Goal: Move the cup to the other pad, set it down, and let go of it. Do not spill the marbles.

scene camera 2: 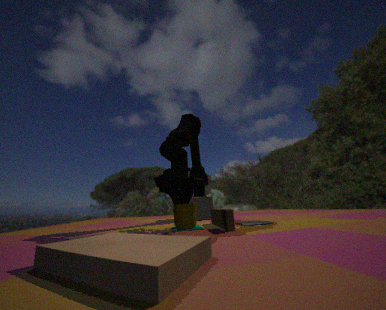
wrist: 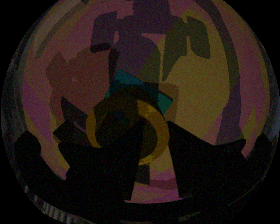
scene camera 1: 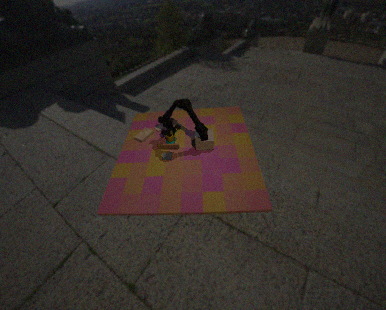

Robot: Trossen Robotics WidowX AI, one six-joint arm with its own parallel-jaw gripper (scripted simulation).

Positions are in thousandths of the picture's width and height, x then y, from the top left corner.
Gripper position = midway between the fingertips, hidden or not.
In view: my gripper (scene camera 2: 468,689).
My gripper also shows in the wrist view (wrist: 552,556).
